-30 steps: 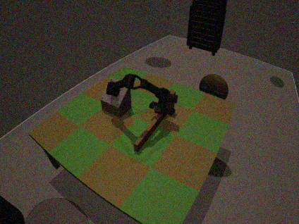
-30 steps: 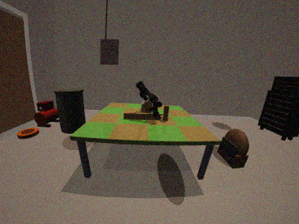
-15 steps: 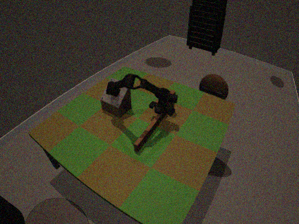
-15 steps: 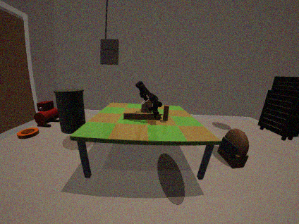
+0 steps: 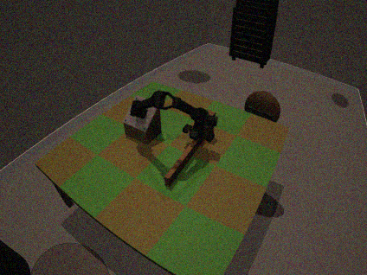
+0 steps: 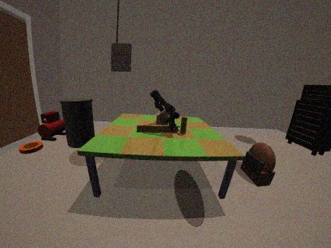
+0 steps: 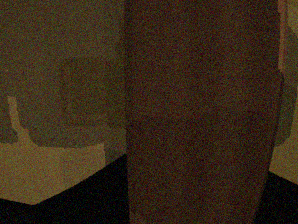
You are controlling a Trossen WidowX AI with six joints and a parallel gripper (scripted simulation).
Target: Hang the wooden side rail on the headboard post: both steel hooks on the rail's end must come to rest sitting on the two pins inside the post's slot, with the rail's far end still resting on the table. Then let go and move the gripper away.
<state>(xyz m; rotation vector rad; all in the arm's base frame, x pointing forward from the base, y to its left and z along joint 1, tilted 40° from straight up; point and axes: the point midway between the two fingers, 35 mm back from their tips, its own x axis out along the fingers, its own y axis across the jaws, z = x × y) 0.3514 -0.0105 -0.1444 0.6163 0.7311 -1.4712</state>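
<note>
Now: gripper tip 1 cm short of the headboard post, 13 cm to the right of it and 7 cm below it.
</note>
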